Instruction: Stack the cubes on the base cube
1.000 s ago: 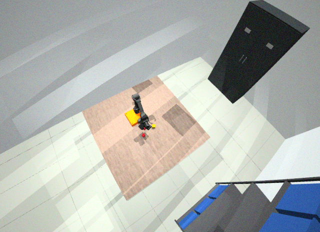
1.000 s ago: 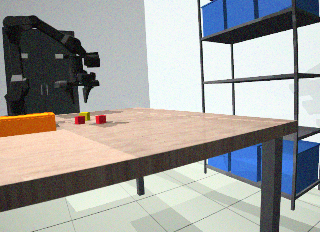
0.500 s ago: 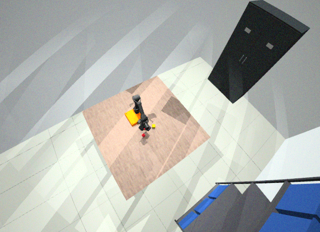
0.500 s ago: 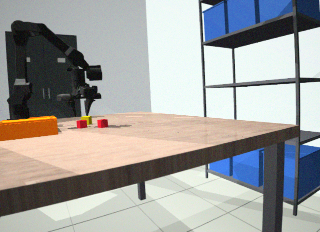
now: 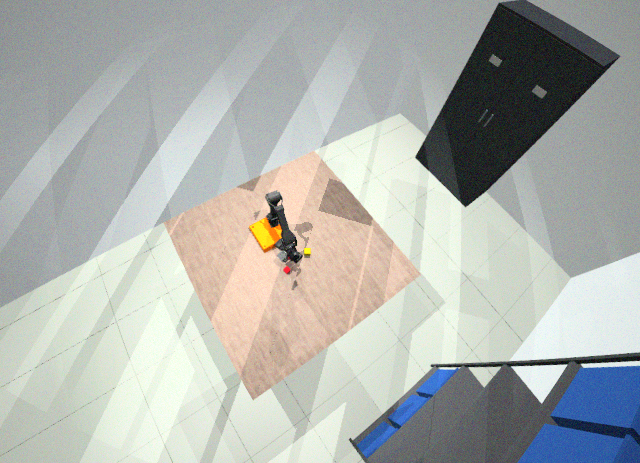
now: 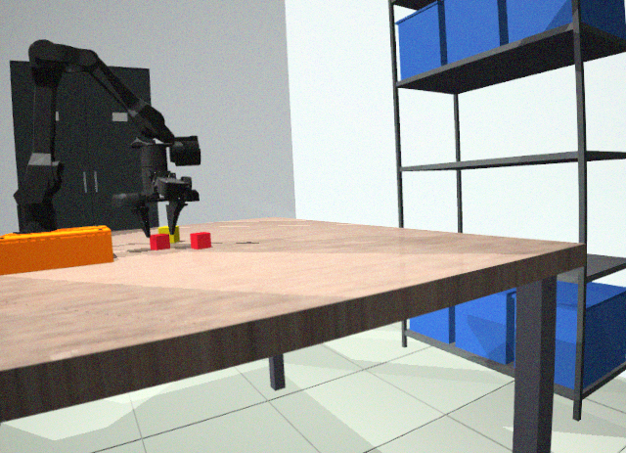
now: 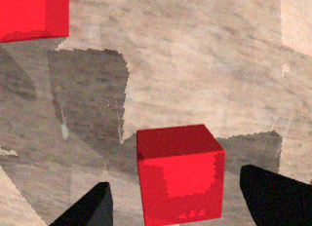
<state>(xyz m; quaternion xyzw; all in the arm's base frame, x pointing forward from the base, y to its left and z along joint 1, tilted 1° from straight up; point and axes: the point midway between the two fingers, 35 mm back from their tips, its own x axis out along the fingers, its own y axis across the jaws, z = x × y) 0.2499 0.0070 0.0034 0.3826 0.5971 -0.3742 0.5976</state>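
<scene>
Now: the yellow base cube 130 mm to the left of my gripper tip, 20 mm ahead of it and 10 mm below it. Also, from my gripper tip: red cube: 90 mm ahead, 50 mm to the right, 10 mm below.
</scene>
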